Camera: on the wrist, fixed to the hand. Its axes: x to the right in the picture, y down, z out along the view.
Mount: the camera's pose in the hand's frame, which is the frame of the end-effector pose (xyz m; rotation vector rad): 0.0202 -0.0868 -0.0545 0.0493 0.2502 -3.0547
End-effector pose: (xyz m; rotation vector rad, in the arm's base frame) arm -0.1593 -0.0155 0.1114 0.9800 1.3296 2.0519
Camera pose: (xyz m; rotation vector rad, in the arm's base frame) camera -0.2124 0.0034 0.0234 -1.1745 0.9077 -0.4423
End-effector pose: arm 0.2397 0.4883 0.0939 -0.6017 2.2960 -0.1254
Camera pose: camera 0.2230 0.3975 0.1427 2.6293 0.5016 1.2004
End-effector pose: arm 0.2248 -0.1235 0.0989 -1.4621 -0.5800 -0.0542
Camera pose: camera 0.2278 -0.1801 0.1866 0.7629 -1.8689 -2.3164
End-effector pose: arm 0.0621 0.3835 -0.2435 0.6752 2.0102 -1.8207
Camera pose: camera 0.0002 0.4344 -0.1764 1.4319 -0.5978 0.4201
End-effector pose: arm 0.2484 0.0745 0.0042 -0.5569 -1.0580 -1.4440
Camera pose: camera 0.1751 0.0079 -0.0290 -1.1906 0.5137 1.4772
